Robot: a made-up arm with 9 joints. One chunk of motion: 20 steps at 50 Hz.
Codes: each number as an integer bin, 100 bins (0 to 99) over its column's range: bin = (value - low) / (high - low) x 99, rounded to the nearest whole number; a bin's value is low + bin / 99 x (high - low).
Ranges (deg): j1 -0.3..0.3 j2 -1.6..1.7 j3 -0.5..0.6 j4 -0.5..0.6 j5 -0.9..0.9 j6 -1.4..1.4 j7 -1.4..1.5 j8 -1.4..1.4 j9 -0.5..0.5
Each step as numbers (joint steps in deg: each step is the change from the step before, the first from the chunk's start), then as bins.
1 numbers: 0.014 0.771 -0.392 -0.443 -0.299 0.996 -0.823 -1.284 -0.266
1 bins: 52 71 10 5 33 85 20 4 23
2 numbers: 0.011 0.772 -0.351 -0.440 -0.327 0.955 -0.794 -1.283 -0.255
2 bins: 51 71 13 5 32 83 21 4 24
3 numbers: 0.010 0.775 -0.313 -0.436 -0.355 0.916 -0.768 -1.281 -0.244
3 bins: 51 71 17 6 30 82 22 4 25
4 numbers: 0.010 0.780 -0.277 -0.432 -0.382 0.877 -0.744 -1.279 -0.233
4 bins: 51 71 20 6 28 81 22 4 26
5 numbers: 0.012 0.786 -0.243 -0.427 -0.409 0.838 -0.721 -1.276 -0.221
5 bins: 51 72 23 7 27 79 23 4 28
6 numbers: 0.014 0.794 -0.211 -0.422 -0.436 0.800 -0.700 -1.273 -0.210
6 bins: 52 72 26 7 26 78 24 4 29
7 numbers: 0.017 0.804 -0.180 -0.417 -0.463 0.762 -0.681 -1.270 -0.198
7 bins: 52 72 29 7 24 76 25 5 30
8 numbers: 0.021 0.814 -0.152 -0.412 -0.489 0.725 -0.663 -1.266 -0.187
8 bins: 53 72 31 8 23 75 25 5 31
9 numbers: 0.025 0.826 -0.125 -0.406 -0.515 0.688 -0.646 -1.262 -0.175
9 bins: 54 73 34 8 21 74 26 5 32
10 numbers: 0.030 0.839 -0.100 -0.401 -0.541 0.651 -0.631 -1.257 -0.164
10 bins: 54 73 36 9 20 73 26 5 33
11 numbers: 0.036 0.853 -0.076 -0.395 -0.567 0.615 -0.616 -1.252 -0.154
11 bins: 55 74 38 9 18 71 27 5 34
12 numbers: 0.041 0.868 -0.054 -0.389 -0.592 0.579 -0.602 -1.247 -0.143
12 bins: 56 74 40 10 17 70 27 5 35
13 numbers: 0.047 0.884 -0.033 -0.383 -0.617 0.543 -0.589 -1.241 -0.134
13 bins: 57 75 42 11 16 69 28 6 36
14 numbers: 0.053 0.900 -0.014 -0.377 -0.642 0.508 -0.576 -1.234 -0.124
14 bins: 58 75 44 11 14 67 28 6 37
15 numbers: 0.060 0.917 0.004 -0.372 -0.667 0.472 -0.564 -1.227 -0.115
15 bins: 59 76 45 12 13 66 29 6 38
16 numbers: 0.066 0.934 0.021 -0.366 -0.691 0.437 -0.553 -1.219 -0.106
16 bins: 60 76 47 12 11 65 29 6 39
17 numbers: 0.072 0.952 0.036 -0.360 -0.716 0.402 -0.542 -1.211 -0.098
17 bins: 61 77 48 13 10 64 29 7 40
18 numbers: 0.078 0.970 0.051 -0.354 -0.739 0.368 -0.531 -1.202 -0.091
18 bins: 62 77 50 13 9 63 30 7 40
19 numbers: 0.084 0.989 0.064 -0.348 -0.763 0.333 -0.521 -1.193 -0.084
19 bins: 63 78 51 14 8 61 30 7 41
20 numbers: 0.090 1.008 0.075 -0.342 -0.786 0.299 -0.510 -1.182 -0.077
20 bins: 64 78 52 14 6 60 30 8 42
